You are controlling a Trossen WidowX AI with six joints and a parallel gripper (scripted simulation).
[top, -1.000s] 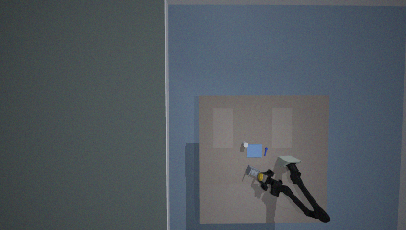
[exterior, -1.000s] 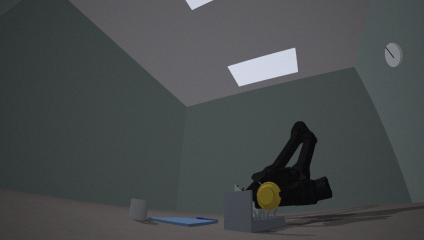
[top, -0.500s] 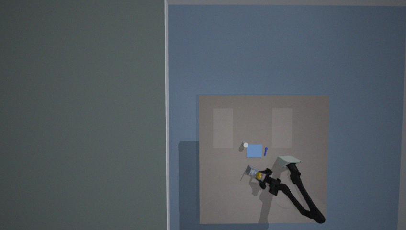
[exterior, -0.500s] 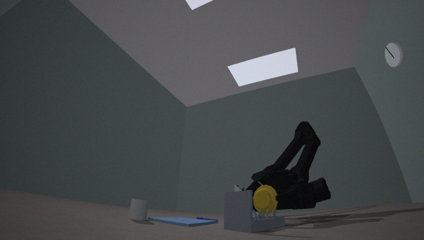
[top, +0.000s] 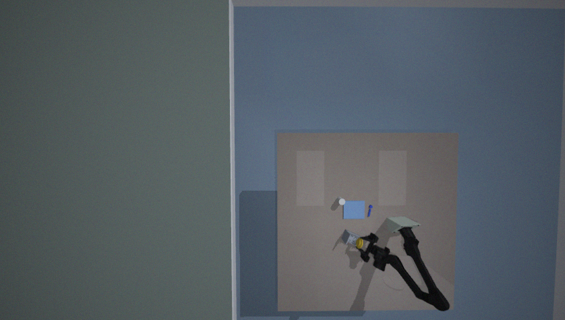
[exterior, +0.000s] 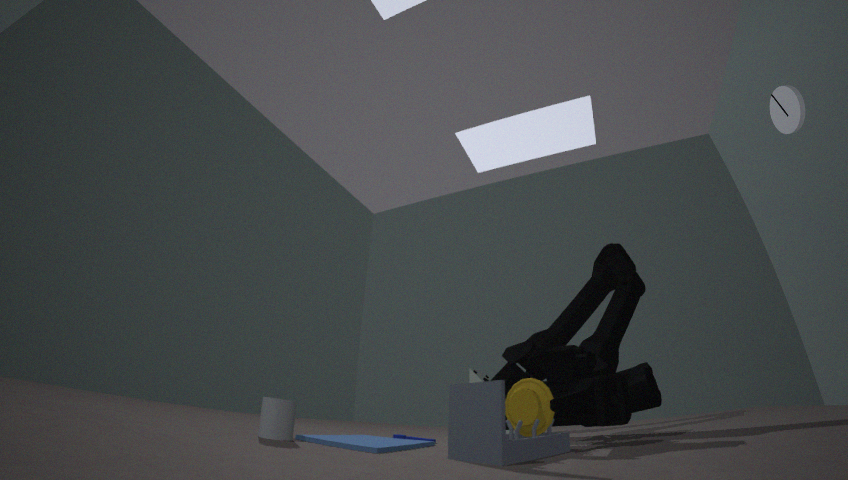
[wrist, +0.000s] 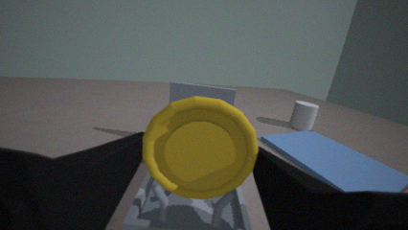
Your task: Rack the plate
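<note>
My gripper tip is now 10 mm past the yellow plate. From my gripper tip the other things lie so: blue mat (210 mm to the right, 50 mm below, 30 mm ahead); then white cup (270 mm to the right, 140 mm ahead, 30 mm below); then grey dish rack (30 mm below, 20 mm ahead, 10 mm to the right).
</note>
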